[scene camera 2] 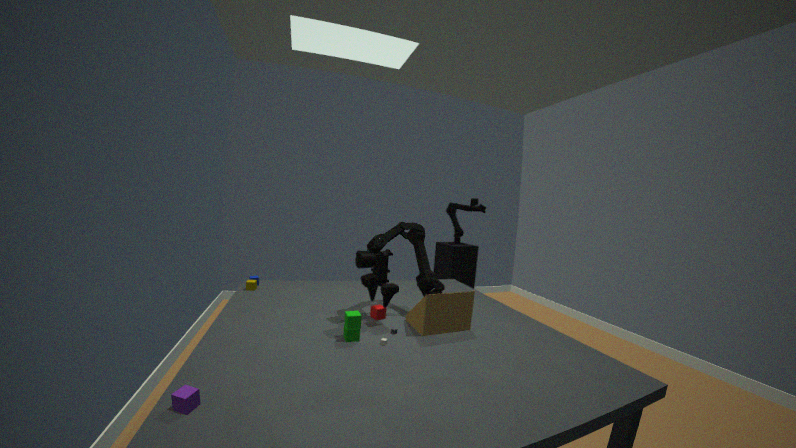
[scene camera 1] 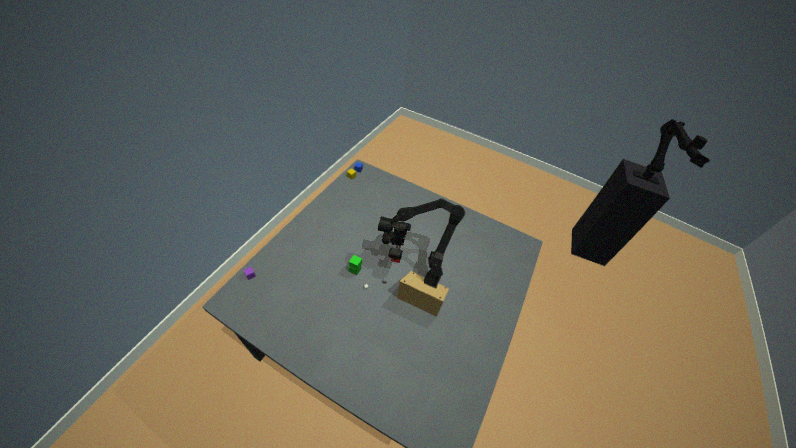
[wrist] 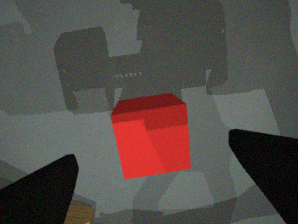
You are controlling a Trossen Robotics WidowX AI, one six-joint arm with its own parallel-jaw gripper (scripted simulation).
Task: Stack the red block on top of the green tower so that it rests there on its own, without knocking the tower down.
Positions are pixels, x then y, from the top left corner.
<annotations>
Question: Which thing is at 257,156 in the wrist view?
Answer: My gripper.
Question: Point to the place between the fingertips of my gripper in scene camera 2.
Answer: At 378,304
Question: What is my gripper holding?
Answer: Nothing.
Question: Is my gripper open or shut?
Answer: Open.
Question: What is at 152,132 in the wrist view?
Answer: A red block.
</annotations>
